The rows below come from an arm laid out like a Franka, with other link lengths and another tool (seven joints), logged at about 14 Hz.
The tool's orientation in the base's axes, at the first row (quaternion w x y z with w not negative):
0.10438, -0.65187, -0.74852, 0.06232
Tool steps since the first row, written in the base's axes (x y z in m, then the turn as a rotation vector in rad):
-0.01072, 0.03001, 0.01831, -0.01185, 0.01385, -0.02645
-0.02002, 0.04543, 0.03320, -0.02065, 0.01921, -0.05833
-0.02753, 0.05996, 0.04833, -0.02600, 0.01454, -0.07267
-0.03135, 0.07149, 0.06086, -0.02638, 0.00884, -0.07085
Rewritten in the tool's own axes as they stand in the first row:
0.03243, -0.01025, -0.01394, 0.01323, -0.00337, 0.02908
0.04998, -0.02042, -0.02552, 0.01727, -0.00377, 0.06233
0.06645, -0.02906, -0.03780, 0.01226, -0.00630, 0.07732
0.07928, -0.03397, -0.04856, 0.00681, -0.00789, 0.07540

